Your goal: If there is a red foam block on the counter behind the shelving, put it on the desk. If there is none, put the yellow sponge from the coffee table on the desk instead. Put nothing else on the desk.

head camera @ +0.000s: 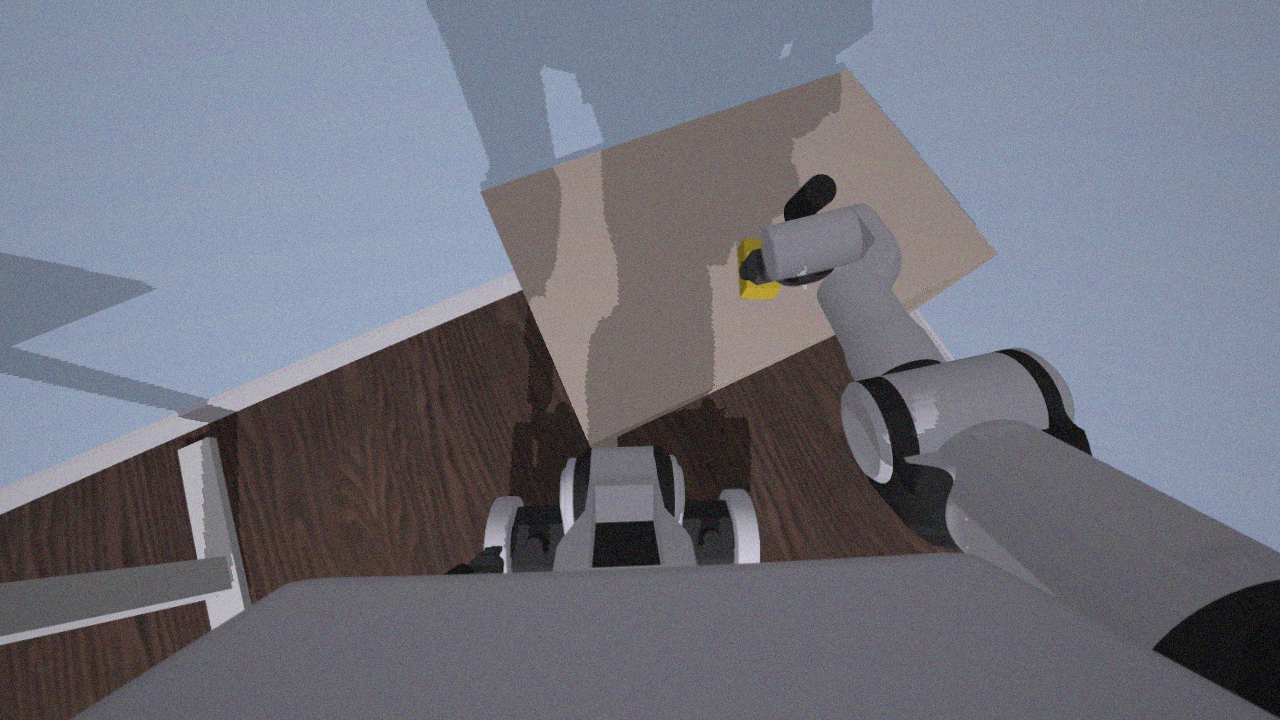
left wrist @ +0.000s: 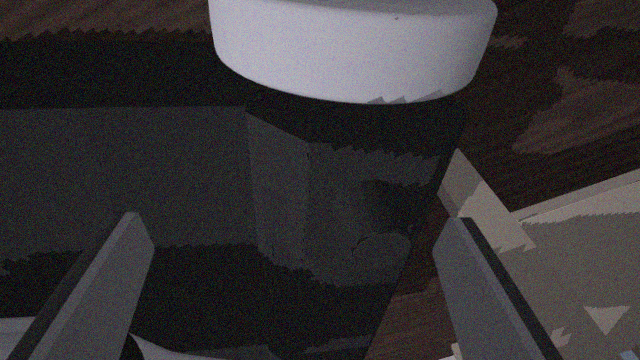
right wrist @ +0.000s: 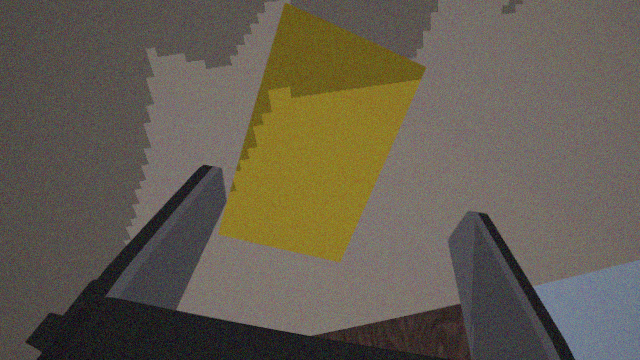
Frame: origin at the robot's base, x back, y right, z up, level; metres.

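Seen in the pictures: left gripper, fingertip midpoint: [left wrist: 298, 233]; right gripper, fingertip midpoint: [right wrist: 340, 205].
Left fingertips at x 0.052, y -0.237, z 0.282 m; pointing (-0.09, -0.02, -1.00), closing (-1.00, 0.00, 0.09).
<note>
A point is followed by its place in that frame.
A yellow sponge [head camera: 759, 291] @(x -0.430, y 0.251, z 0.481 m) [right wrist: 330, 150] @(x -0.483, y 0.262, z 0.496 m) lies on a beige table top [head camera: 662, 223] @(x -0.596, y 0.087, z 0.451 m) [right wrist: 500, 125] @(x -0.523, y 0.380, z 0.451 m), partly in shadow. In the head view my right hand partly covers it. My right gripper [head camera: 751, 265] @(x -0.464, y 0.271, z 0.509 m) [right wrist: 340, 205] @(x -0.464, y 0.271, z 0.509 m) is open above the table, with nothing held. In the right wrist view the sponge's near end shows between the fingers and its far end reaches beyond the fingertips; the height above it is hard to tell. My left gripper [left wrist: 298, 233] @(x 0.052, y -0.237, z 0.282 m) is open and empty, low beside my base. No red foam block, counter or shelving can be made out.
My wheeled base stands close to the table's near corner; a white wheel [head camera: 747, 528] [left wrist: 350, 55] shows. Dark wood floor [head camera: 375, 447] @(x -0.234, y -0.646, z 0.001 m) lies around it, with a pale strip [head camera: 375, 344] @(x -0.508, y -0.668, z 0.038 m) along its edge. A white frame [head camera: 213, 510] stands at the left.
</note>
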